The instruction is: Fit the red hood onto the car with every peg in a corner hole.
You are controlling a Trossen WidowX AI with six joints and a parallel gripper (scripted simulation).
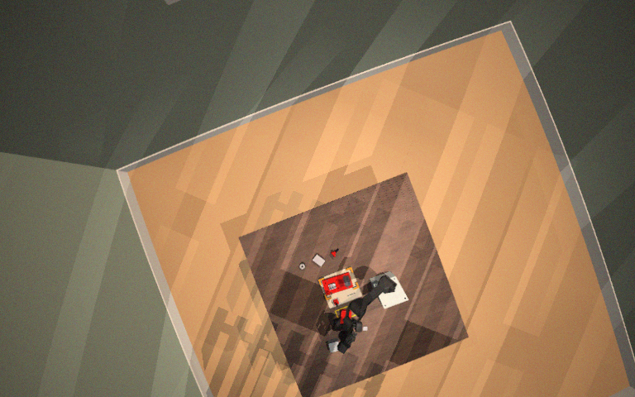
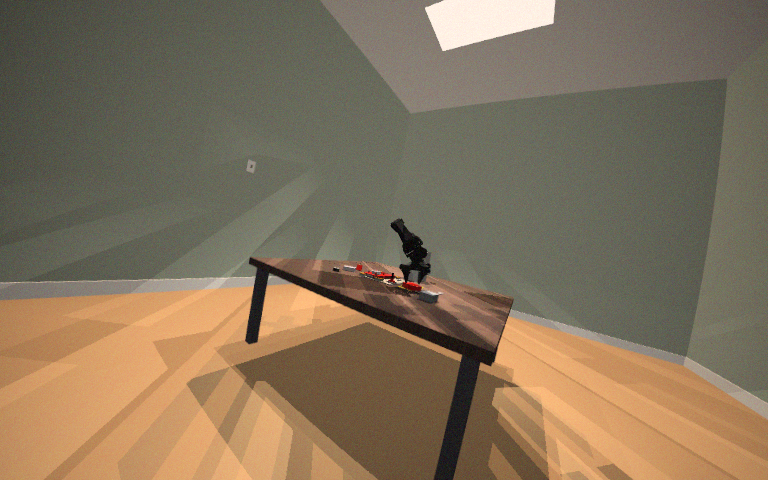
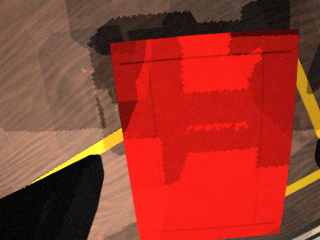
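Right now the red hood is 1 cm below my gripper tip. From my gripper tip the other things lie so: jig 22 cm to the right, 2 cm below.
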